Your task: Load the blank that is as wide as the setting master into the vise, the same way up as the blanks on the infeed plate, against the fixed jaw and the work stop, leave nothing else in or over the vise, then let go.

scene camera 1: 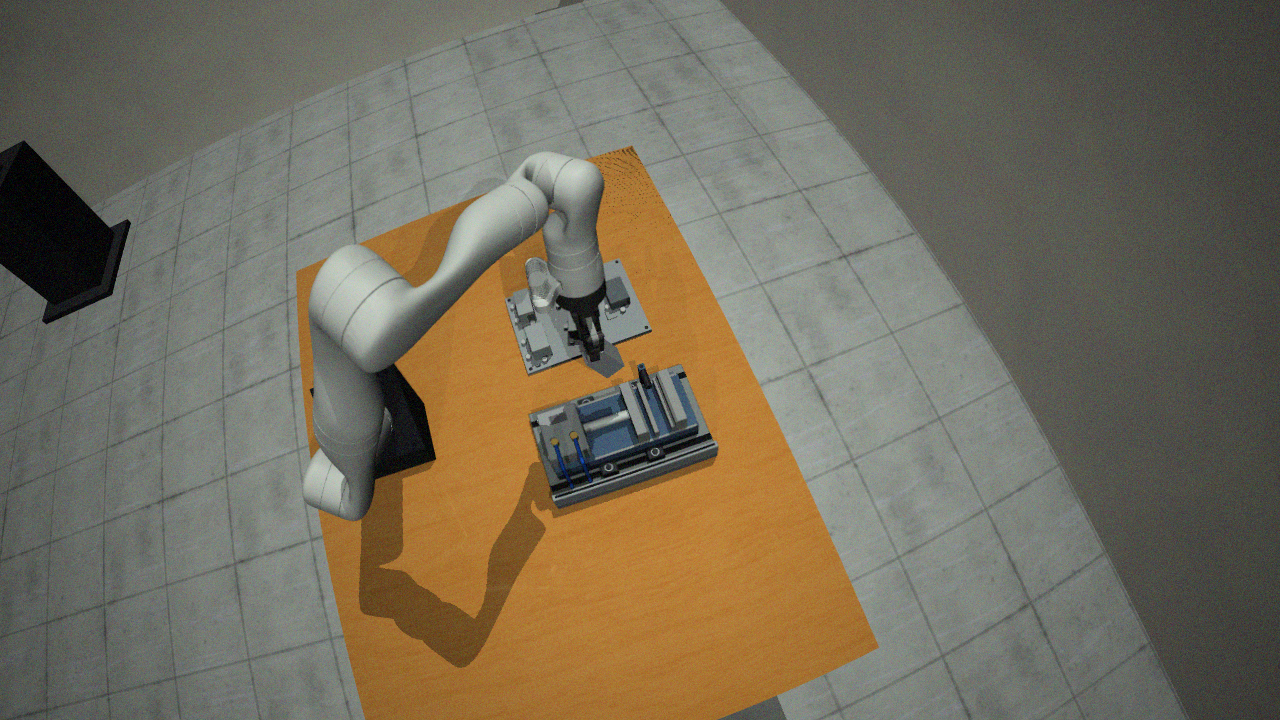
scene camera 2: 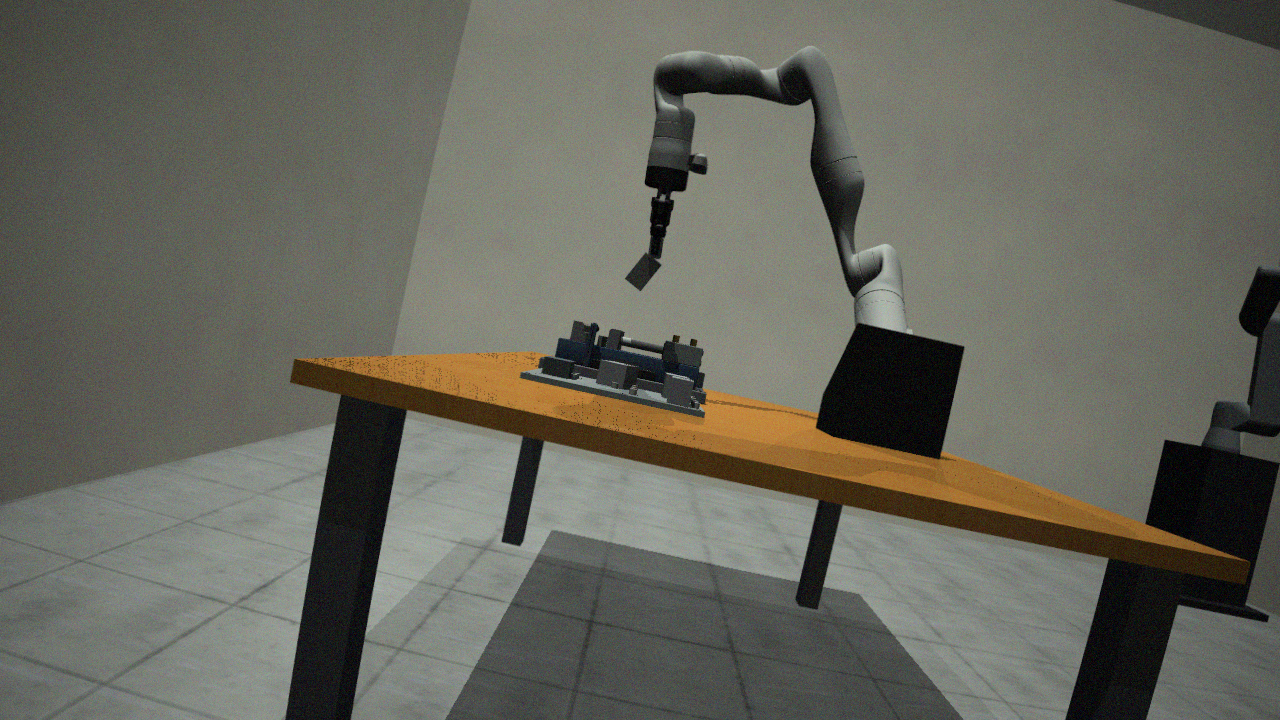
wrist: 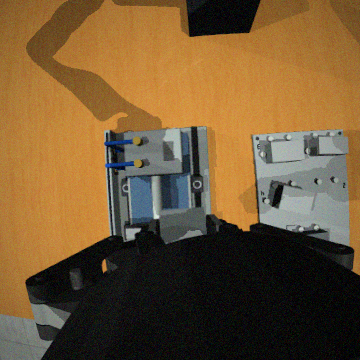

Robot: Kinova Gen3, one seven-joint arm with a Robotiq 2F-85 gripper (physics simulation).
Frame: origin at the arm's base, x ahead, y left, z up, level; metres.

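Seen in the pictures: gripper, fingertip midpoint: (scene camera 1: 590,348) (scene camera 2: 654,258) (wrist: 182,227); arm's base, link origin: (scene camera 2: 885,375).
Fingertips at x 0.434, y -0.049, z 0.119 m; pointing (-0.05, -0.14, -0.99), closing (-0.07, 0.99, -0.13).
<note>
Pixels of each thing's top centre, then the offset from my fingertips to it. "spot": a spot on its surface instead.
- grey blank, top centre: (wrist: 178,248) (scene camera 1: 598,344) (scene camera 2: 647,251) dy -0.003, dx +0.014, dz +0.011 m
- vise, top centre: (wrist: 151,213) (scene camera 1: 616,415) (scene camera 2: 635,332) dy -0.057, dx +0.011, dz -0.136 m
- dark post, surface spot: (scene camera 1: 643,376) spot: dy +0.001, dx +0.076, dz -0.140 m
- infeed plate, top centre: (scene camera 2: 616,387) (scene camera 1: 575,313) (wrist: 304,195) dy +0.225, dx -0.008, dz -0.227 m
- dark block, top centre: (scene camera 2: 560,358) (scene camera 1: 615,289) (wrist: 315,243) dy +0.236, dx +0.081, dz -0.203 m
My gripper (scene camera 1: 594,351) (scene camera 2: 655,253) is shut on a grey blank (scene camera 1: 605,362) (scene camera 2: 641,272) (wrist: 183,224), gripped near its upper end. The blank hangs tilted, clear above the vise (scene camera 1: 626,481) (scene camera 2: 572,350) (wrist: 201,137). In the wrist view it overlaps the vise and hides part of it. The vise has a blue bed, two upright grey jaw plates (scene camera 1: 633,411) (scene camera 1: 670,399) and a dark post (scene camera 1: 643,376) near them. The infeed plate (scene camera 1: 636,326) (scene camera 2: 617,394) (wrist: 332,215) carries grey blanks (scene camera 1: 537,342) (wrist: 286,151) (wrist: 332,145). Which object is the setting master I cannot tell.
Two gold knobs (scene camera 1: 573,436) (wrist: 137,164) with blue rods stand at the vise's base-side end. Another blank (wrist: 297,200) sits askew among white pegs on the infeed plate. A dark block (scene camera 1: 617,293) stands at the plate's far side. The black robot base (scene camera 1: 407,429) (scene camera 2: 895,389) stands on the orange table.
</note>
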